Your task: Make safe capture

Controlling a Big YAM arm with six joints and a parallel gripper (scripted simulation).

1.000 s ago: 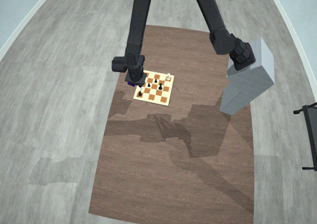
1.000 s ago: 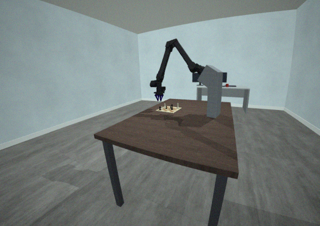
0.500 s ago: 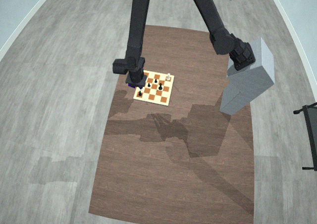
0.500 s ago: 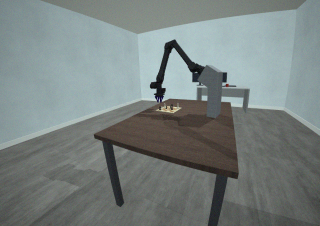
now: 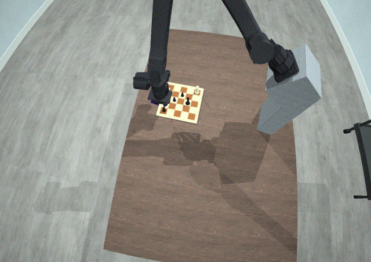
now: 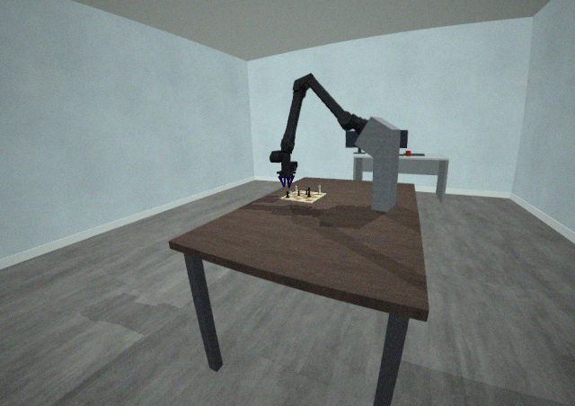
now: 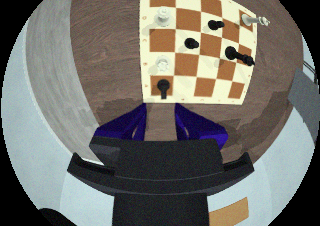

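The chessboard lies 100 mm behind my hand, 50 mm to the right of it and 70 mm below it.
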